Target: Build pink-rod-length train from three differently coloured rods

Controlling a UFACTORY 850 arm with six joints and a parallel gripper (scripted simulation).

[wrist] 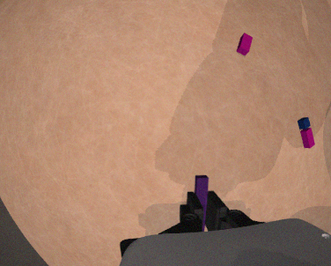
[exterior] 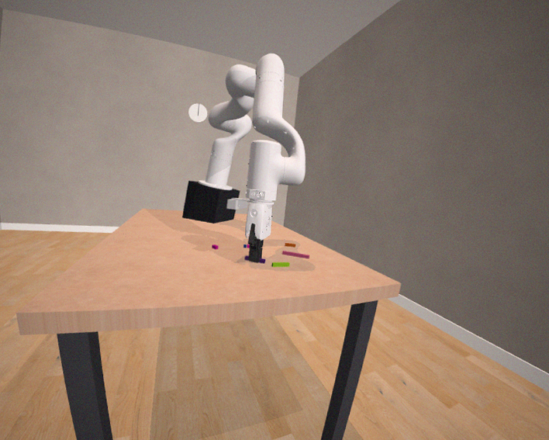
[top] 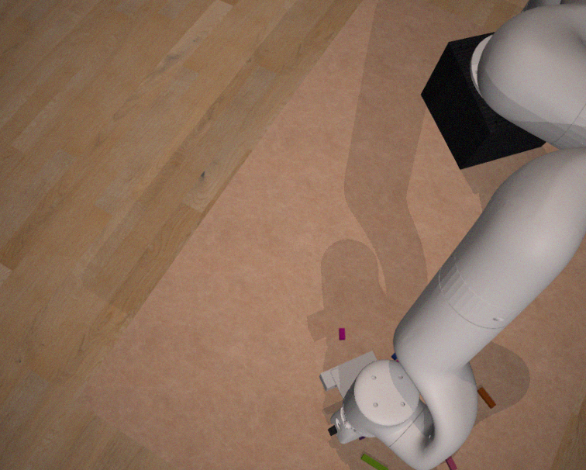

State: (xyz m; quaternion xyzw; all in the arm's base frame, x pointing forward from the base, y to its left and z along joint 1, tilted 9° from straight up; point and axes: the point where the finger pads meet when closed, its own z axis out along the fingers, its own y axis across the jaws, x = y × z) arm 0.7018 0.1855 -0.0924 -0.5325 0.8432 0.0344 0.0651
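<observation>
The blue rod lies 14 cm behind my hand, 2 cm to the right of it and 2 cm below it. Round my hand: lime rod: 7 cm to the left, 3 cm ahead, 2 cm below; purple rod: 2 cm below; pink rod: 14 cm to the left, 7 cm behind, 2 cm below.
</observation>
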